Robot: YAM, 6 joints.
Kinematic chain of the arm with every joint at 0, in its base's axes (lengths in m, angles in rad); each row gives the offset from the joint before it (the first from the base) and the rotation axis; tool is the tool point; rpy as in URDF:
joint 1: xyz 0 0 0.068 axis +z
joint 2: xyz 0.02 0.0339 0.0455 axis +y
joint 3: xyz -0.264 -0.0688 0 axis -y
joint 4: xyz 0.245 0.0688 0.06 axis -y
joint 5: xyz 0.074 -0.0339 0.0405 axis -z
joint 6: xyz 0.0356 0 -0.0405 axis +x
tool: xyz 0 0 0 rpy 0 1.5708 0
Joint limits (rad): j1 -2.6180..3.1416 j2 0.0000..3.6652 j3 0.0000..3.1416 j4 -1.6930..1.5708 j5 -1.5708..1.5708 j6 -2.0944..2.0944
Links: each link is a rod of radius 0.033 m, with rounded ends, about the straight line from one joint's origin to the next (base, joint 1, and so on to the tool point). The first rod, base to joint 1, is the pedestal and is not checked.
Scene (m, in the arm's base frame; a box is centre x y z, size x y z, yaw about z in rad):
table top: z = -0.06
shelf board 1: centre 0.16 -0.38 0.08 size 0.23 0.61 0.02 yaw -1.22
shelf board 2: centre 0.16 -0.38 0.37 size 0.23 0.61 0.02 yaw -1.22
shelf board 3: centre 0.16 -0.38 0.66 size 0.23 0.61 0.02 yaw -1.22
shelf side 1: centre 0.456 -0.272 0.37 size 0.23 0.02 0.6 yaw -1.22
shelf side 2: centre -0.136 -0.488 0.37 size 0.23 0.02 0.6 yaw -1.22
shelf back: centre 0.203 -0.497 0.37 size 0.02 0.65 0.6 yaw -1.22
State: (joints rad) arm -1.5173 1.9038 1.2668 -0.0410 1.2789 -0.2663
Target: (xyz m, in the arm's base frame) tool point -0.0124 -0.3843 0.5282
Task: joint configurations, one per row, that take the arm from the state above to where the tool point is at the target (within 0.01 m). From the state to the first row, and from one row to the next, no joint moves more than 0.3 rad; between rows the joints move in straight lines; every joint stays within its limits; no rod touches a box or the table.
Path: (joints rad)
1: -1.6148 1.6840 1.0627 -0.1447 1.3227 -0.2663
2: -1.7123 1.4642 0.8586 -0.2484 1.3665 -0.2663
3: -1.8098 1.2444 0.6545 -0.3521 1.4104 -0.2663
4: -1.7965 1.2416 0.8834 -0.2644 1.3719 -0.2663
5: -1.7832 1.2388 1.1123 -0.1768 1.3334 -0.2663
6: -1.7699 1.2359 1.3412 -0.0891 1.2948 -0.2663
7: -1.7566 1.2331 1.5701 -0.0014 1.2563 -0.2663
8: -1.6382 1.5163 1.8115 0.0917 1.1858 -0.2663
9: -1.5198 1.7995 2.0530 0.1847 1.1153 -0.2663

